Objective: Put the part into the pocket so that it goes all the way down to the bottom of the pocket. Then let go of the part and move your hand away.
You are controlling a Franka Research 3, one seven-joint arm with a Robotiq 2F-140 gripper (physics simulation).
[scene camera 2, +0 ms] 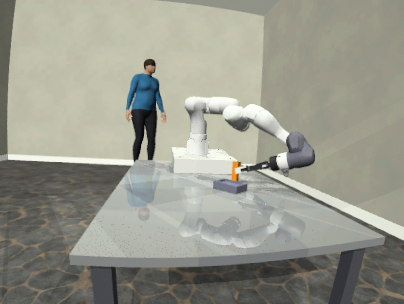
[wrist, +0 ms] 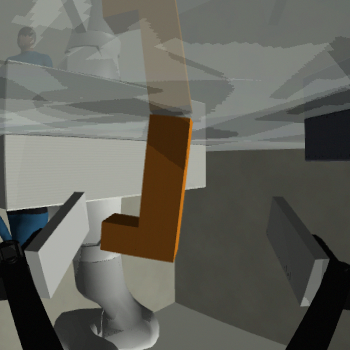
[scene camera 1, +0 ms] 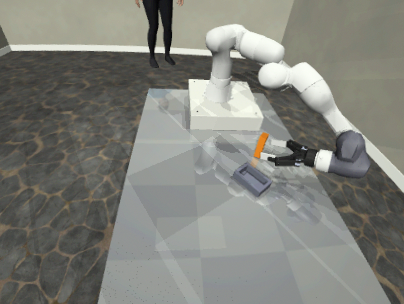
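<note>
The orange L-shaped part (scene camera 1: 260, 145) (scene camera 2: 234, 176) (wrist: 165, 190) stands upright on one end on the table, tilted slightly in the wrist view, with its short leg at the top. It is outside the pocket. The grey-blue block with the pocket (scene camera 1: 246, 184) (scene camera 2: 230, 187) lies flat on the table, beside the part and nearer to the scene cameras. A dark side of the block (wrist: 327, 140) shows at the right edge of the wrist view. My gripper (scene camera 1: 272, 150) (scene camera 2: 240, 170) (wrist: 177, 214) is open and roughly level, its fingers wide apart at either side of the part's upper portion, with gaps to it.
The white robot base (scene camera 1: 225, 120) (scene camera 2: 200, 165) (wrist: 75, 170) stands behind the part on the glossy grey table (scene camera 1: 175, 210) (scene camera 2: 165, 235). The table's right edge runs beneath the arm. A person (scene camera 1: 160, 30) (scene camera 2: 145, 95) stands on the floor behind the table.
</note>
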